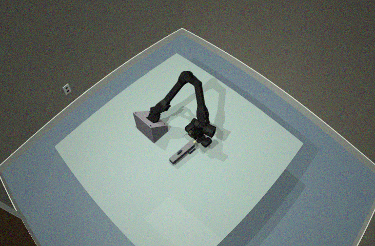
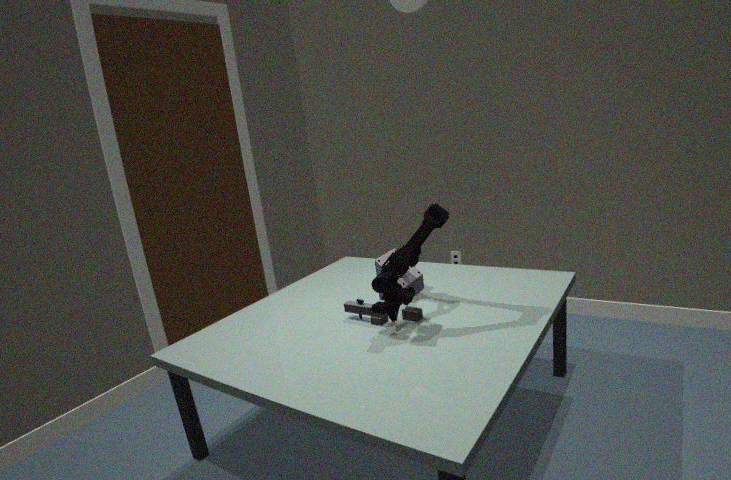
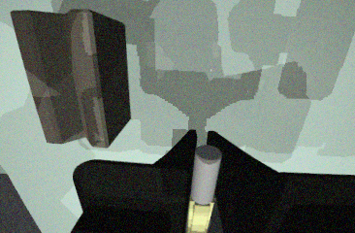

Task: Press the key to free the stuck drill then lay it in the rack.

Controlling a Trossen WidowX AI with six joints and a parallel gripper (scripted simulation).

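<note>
My gripper tip is 70 mm past the dark rack and 50 mm to the right of it. Round my gripper tip: dark key (30 mm behind, 160 mm to the right, 30 mm above); long grey block (20 mm behind, 130 mm to the right, 20 mm above).
</note>
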